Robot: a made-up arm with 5 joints.
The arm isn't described. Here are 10 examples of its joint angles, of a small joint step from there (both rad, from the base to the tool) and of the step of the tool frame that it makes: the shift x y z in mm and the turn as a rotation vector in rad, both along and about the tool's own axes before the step.
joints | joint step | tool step
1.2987 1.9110 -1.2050 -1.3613 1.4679 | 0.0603 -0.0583 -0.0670 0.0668 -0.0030 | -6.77 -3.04 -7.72 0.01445 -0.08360 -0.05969
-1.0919 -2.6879 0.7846 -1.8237 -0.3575 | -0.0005 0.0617 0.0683 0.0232 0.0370 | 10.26 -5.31 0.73 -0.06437 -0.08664 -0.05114
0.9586 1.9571 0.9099 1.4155 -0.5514 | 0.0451 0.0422 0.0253 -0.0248 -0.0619 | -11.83 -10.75 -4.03 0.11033 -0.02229 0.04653
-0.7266 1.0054 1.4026 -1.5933 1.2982 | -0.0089 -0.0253 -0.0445 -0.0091 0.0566 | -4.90 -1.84 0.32 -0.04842 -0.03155 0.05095
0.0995 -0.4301 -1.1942 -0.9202 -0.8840 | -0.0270 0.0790 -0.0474 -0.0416 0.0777 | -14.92 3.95 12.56 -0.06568 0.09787 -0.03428
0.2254 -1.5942 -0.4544 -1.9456 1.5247 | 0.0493 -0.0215 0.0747 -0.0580 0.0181 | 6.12 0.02 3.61 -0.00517 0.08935 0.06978
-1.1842 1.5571 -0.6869 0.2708 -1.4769 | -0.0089 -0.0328 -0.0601 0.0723 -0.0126 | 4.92 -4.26 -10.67 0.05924 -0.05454 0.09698
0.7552 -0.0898 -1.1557 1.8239 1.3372 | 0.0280 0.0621 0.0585 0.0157 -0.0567 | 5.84 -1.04 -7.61 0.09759 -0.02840 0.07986
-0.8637 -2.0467 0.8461 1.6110 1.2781 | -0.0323 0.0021 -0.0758 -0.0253 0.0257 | 4.44 3.25 7.66 -0.04905 0.09147 0.02146
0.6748 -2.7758 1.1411 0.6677 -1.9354 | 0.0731 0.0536 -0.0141 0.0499 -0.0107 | -14.75 -16.03 15.18 0.04606 0.09360 0.14048
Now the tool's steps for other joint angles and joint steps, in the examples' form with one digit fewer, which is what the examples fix.
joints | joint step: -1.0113 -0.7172 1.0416 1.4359 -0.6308 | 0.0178 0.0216 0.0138 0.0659 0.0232
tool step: 1.8 -5.3 -3.4 -0.0001 -0.0681 0.0703
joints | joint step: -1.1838 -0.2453 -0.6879 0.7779 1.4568 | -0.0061 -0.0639 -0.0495 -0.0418 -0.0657
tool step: -2.3 7.3 9.2 0.0683 0.0672 -0.0186
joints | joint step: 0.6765 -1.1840 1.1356 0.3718 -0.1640 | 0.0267 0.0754 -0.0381 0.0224 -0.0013
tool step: 2.2 -5.5 -12.0 0.0530 -0.1005 0.0550
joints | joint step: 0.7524 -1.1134 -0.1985 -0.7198 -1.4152 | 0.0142 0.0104 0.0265 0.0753 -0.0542
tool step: 1.7 -5.9 1.0 0.0175 -0.0089 0.0665
